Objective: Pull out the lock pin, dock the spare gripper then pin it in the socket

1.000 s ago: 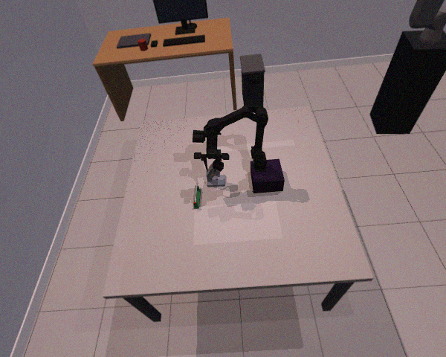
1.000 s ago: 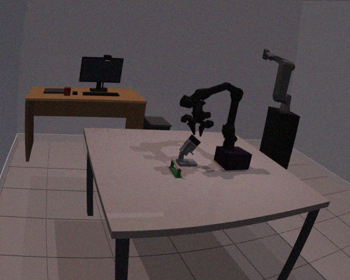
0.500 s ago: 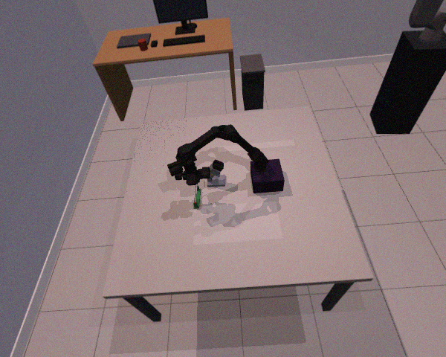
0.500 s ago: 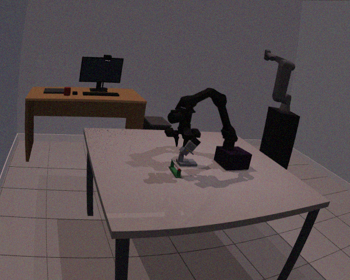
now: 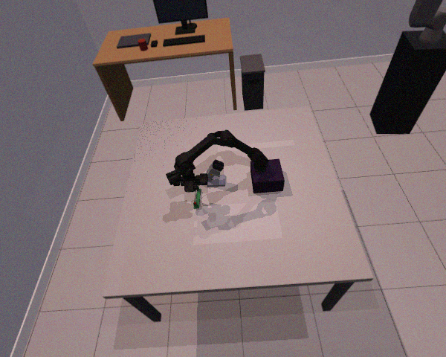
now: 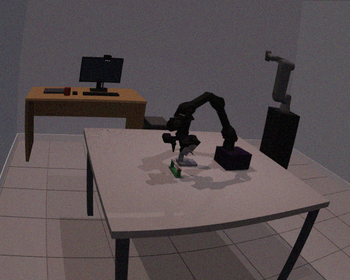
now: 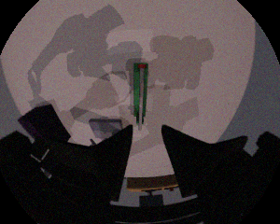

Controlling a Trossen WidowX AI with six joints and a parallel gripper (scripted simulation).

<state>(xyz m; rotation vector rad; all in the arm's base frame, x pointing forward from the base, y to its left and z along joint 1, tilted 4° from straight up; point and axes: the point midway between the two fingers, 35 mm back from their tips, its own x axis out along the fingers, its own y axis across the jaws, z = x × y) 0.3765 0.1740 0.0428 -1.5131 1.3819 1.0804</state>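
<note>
My gripper tip is 10 mm past the green bar, 10 mm to the right of it and 100 mm above it. From my gripper tip the other things lie so: grey mount (90 mm behind, 120 mm to the right, 70 mm below); spare gripper (110 mm behind, 130 mm to the right).
</note>
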